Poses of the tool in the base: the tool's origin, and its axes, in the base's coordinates. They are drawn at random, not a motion.
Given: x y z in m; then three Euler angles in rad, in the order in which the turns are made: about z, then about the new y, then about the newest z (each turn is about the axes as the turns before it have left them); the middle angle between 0 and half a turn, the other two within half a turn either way.
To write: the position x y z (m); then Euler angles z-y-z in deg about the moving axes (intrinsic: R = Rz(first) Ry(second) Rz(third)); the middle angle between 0 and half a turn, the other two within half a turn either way. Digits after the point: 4 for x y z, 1 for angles.
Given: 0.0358, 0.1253, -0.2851, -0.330, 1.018, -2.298
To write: 0.0358, 0.1253, -0.2851, -18.9, 58.3, -131.7
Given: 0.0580, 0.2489, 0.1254, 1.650, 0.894, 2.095
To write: 0.0580, 0.2489, 0.1254, 94.5, 51.2, 120.0
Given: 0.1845, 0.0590, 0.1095, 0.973, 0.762, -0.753
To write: 0.1845, 0.0590, 0.1095, 55.7, 43.7, -43.1
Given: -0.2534, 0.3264, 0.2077, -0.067, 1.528, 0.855
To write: -0.2534, 0.3264, 0.2077, -3.8, 87.5, 49.0
